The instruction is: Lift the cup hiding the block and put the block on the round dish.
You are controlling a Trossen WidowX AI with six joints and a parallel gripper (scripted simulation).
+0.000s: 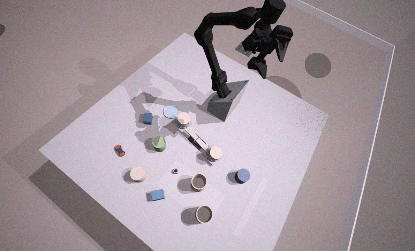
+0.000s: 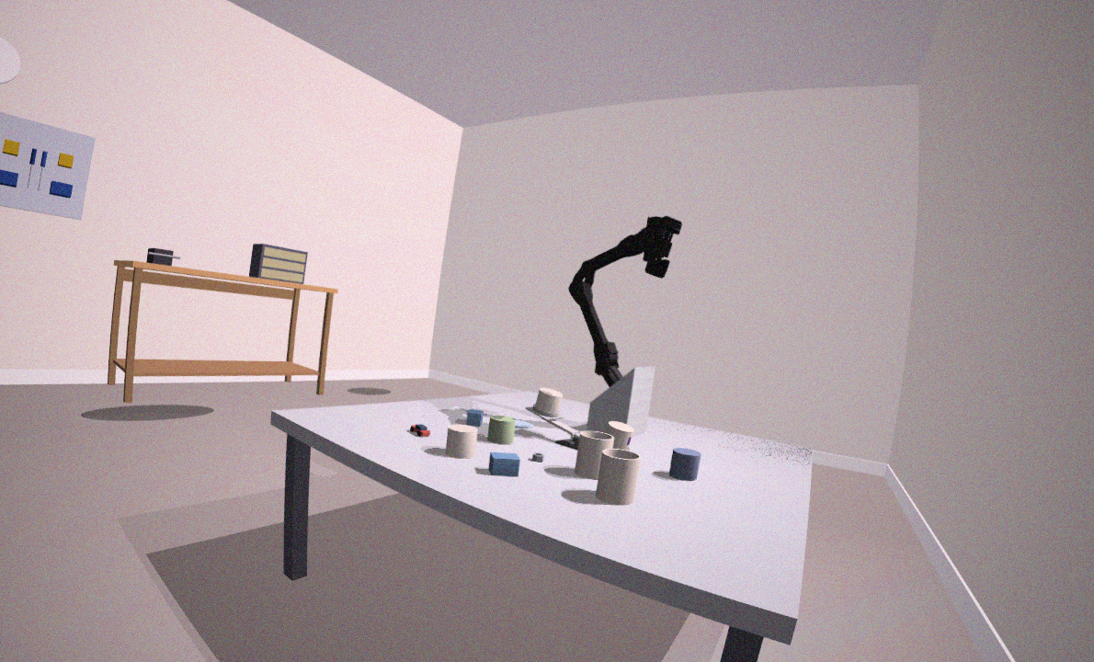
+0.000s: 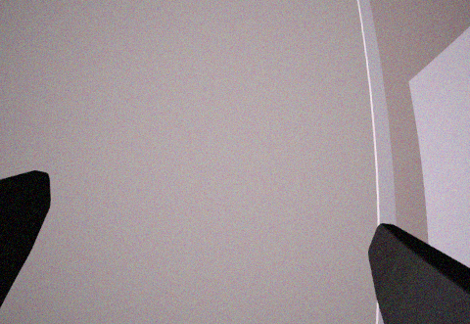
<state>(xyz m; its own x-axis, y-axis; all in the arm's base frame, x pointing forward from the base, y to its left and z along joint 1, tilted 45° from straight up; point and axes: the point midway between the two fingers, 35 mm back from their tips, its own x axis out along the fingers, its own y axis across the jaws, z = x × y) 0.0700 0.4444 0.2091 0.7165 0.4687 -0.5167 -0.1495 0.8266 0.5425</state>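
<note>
My gripper tip is 57 cm above the grey block, 16 cm short of it and 2 cm to the left of it. From my gripper tip the other things lie so: blue cylinder 57 cm below, 16 cm to the left, 15 cm ahead; then dark piece 60 cm below, 36 cm ahead, 12 cm to the right; then balance 57 cm below, 16 cm to the right, 15 cm ahead.
</note>
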